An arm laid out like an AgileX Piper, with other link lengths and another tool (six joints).
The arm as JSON. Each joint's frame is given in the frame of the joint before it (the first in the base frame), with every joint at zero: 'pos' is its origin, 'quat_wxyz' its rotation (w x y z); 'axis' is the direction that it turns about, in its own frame. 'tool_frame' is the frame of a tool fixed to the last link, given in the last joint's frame.
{
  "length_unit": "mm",
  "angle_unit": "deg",
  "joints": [
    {
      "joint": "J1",
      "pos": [
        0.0,
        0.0,
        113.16
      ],
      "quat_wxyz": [
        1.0,
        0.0,
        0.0,
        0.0
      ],
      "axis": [
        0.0,
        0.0,
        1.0
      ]
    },
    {
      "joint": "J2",
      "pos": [
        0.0,
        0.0,
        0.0
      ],
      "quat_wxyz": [
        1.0,
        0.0,
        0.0,
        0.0
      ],
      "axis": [
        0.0,
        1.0,
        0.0
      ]
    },
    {
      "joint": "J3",
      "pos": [
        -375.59,
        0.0,
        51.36
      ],
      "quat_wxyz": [
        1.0,
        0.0,
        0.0,
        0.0
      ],
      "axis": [
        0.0,
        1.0,
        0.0
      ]
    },
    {
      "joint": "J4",
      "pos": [
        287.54,
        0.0,
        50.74
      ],
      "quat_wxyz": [
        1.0,
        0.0,
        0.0,
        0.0
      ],
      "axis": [
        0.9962,
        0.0,
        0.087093
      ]
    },
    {
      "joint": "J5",
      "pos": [
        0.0,
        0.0,
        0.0
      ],
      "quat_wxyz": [
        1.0,
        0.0,
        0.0,
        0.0
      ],
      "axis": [
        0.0,
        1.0,
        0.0
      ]
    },
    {
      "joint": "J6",
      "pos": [
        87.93,
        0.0,
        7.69
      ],
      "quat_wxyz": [
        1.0,
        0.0,
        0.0,
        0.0
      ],
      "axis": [
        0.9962,
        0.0,
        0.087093
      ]
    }
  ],
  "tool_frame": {
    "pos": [
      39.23,
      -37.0,
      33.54
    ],
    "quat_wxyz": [
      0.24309,
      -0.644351,
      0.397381,
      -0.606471
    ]
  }
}
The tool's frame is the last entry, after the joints.
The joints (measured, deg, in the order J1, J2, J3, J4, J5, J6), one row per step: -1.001, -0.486, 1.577, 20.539, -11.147, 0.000; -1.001, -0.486, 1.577, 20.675, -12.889, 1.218; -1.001, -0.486, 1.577, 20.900, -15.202, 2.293; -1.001, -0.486, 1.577, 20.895, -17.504, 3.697; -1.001, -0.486, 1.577, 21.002, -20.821, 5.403; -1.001, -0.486, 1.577, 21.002, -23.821, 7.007; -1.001, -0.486, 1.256, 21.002, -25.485, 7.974; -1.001, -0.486, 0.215, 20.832, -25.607, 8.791; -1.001, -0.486, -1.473, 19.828, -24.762, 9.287; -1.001, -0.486, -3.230, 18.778, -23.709, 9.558; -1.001, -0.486, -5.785, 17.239, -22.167, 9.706; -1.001, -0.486, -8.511, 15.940, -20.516, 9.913; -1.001, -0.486, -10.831, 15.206, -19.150, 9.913; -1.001, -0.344, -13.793, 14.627, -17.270, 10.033; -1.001, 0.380, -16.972, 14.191, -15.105, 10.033; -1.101, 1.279, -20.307, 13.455, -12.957, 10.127
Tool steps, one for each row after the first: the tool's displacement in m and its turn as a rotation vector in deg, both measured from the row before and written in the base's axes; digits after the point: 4 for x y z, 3 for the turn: -0.0017, -0.0017, 0.0023, 1.320, -1.743, -0.284; -0.0025, -0.0021, 0.0033, 1.265, -2.277, -0.489; -0.0025, -0.0019, 0.0031, 1.330, -2.315, -0.359; -0.0039, -0.0027, 0.0045, 1.702, -3.328, -0.544; -0.0037, -0.0023, 0.0039, 1.462, -3.045, -0.404; -0.0027, -0.0012, 0.0042, 0.857, -2.034, -0.157; -0.0020, 0.0000, 0.0069, 0.519, -1.290, 0.332; -0.0023, 0.0015, 0.0108, -0.621, -0.958, 0.430; -0.0026, 0.0017, 0.0111, -0.871, -0.785, 0.339; -0.0045, 0.0025, 0.0161, -1.493, -1.080, 0.280; -0.0055, 0.0022, 0.0165, -1.218, -1.144, 0.289; -0.0053, 0.0015, 0.0136, -0.822, -0.990, 0.162; -0.0065, 0.0016, 0.0165, -0.619, -1.002, 0.354; -0.0049, 0.0016, 0.0172, -0.602, -0.348, 0.353; -0.0053, 0.0017, 0.0182, -0.808, -0.341, 0.144
